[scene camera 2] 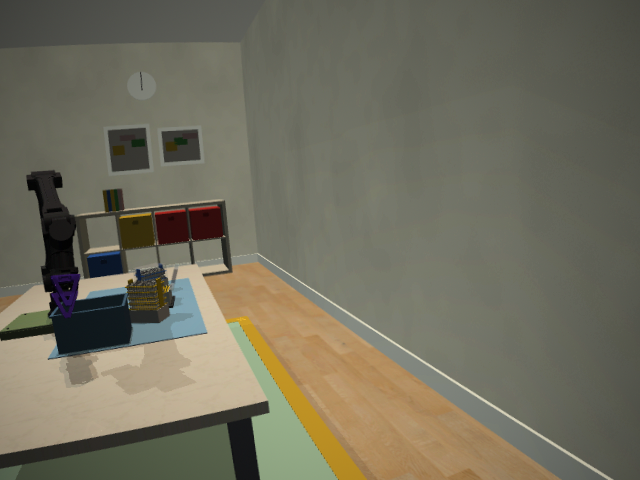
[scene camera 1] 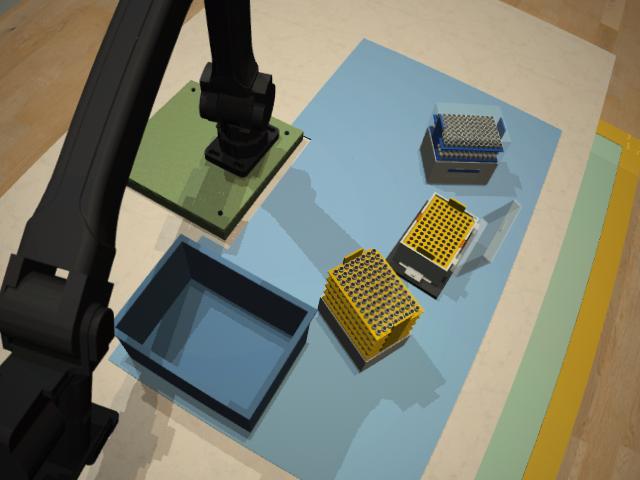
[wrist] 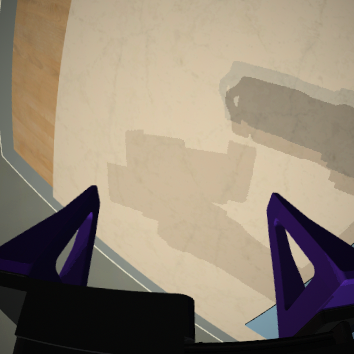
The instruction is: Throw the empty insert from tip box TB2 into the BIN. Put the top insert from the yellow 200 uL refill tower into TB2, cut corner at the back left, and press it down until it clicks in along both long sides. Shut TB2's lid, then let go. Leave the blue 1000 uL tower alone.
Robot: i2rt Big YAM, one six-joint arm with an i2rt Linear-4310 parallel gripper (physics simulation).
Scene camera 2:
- my gripper: 68, 312
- dark blue bin: 98, 322
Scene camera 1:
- yellow insert full of tips: 381, 300
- clear lid: 486, 238
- dark blue bin: 227, 338
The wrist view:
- my gripper: 184, 197
